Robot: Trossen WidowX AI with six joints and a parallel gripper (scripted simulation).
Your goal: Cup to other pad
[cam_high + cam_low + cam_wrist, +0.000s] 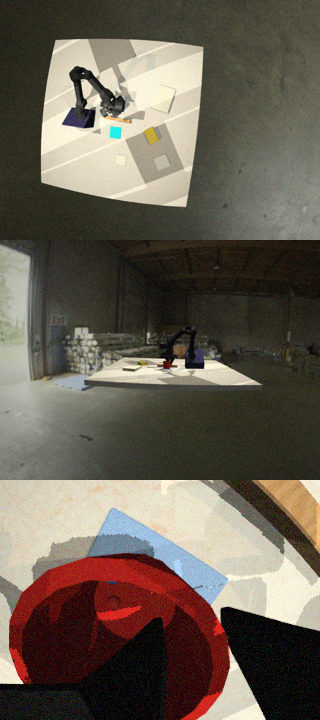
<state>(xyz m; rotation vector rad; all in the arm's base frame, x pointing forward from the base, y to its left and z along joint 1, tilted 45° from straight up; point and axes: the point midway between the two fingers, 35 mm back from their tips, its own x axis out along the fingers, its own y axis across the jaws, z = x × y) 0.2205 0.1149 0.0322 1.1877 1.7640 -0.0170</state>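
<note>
Right now my gripper tip is 3 cm short of the red cup and 2 cm to the right of it. The rest, counted from my gripper tip: light blue pad 4 cm below, 2 cm to the left, 2 cm ahead; then wooden bar 8 cm to the right, 3 cm below, 2 cm ahead; then cyan pad 19 cm to the right, 4 cm below, 2 cm ahead.
</note>
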